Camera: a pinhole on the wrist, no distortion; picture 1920 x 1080 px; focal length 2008.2 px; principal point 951.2 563.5 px. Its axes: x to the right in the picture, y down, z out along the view. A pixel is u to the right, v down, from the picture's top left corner.
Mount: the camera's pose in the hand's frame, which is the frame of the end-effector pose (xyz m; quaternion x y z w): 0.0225 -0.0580 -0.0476 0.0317 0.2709 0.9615 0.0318
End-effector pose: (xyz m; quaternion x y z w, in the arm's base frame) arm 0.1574 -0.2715 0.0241 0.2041 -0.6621 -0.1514 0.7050
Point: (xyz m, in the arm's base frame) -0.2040 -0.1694 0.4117
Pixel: 261 211
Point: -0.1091 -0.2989 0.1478
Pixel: 622 987
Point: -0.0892 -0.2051 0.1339
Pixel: 981 537
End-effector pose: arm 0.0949 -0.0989 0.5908 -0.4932 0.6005 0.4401 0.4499
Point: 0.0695 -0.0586 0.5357
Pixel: 710 211
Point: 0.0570 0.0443 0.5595
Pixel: 1255 613
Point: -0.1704 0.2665 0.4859
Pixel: 984 188
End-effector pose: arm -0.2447 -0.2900 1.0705 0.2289 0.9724 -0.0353 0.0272
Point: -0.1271 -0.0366 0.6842
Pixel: 1081 237
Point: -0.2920 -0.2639 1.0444
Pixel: 414 191
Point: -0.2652 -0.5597 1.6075
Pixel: behind the camera
